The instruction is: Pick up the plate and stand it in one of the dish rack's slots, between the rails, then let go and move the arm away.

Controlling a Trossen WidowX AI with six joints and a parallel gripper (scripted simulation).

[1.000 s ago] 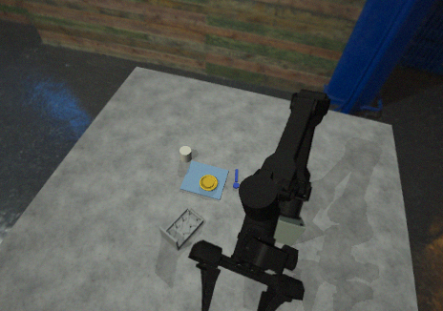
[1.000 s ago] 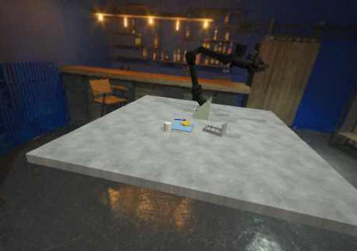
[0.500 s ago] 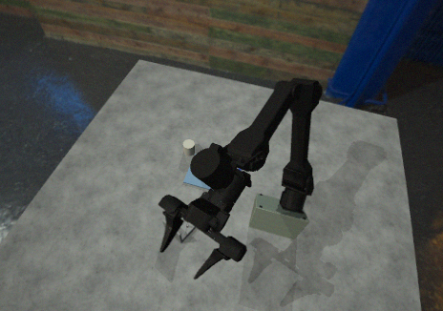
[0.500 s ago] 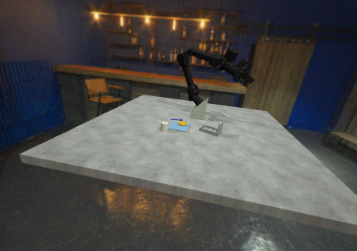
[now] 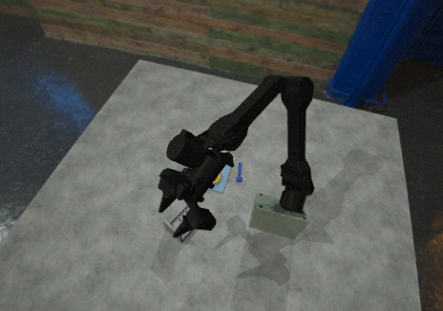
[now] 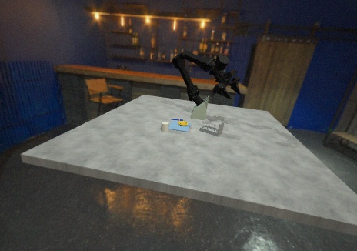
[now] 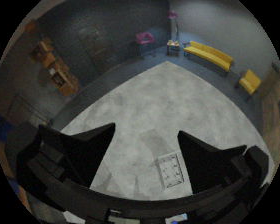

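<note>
Right now the yellow plate is 6 cm behind my gripper tip, 28 cm to the right of it and 22 cm below it. Round my gripper tip: grey wire dish rack (1 cm behind, 10 cm to the right, 22 cm below); blue spoon (16 cm behind, 32 cm to the right, 24 cm below); light blue mat (4 cm behind, 30 cm to the right, 24 cm below).
</note>
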